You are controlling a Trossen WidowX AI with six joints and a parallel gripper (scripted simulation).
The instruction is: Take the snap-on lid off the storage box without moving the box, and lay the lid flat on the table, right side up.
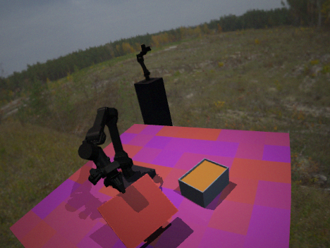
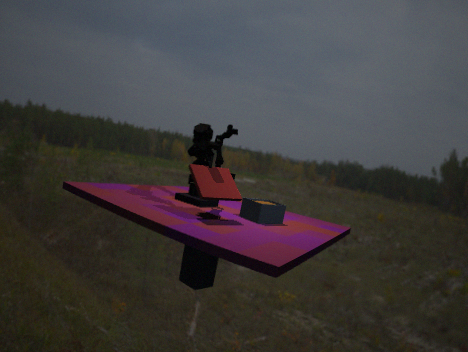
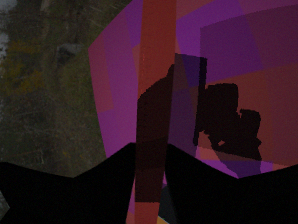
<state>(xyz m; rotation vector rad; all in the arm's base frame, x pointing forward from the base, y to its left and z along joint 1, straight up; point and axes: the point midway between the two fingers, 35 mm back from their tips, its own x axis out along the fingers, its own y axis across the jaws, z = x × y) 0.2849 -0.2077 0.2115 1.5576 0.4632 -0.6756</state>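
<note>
My gripper tip is 6 cm short of the red lid, 1 cm to the left of it and 5 cm above it. Also, from my gripper tip: dark grey storage box (11 cm ahead, 34 cm to the left, 18 cm below).
</note>
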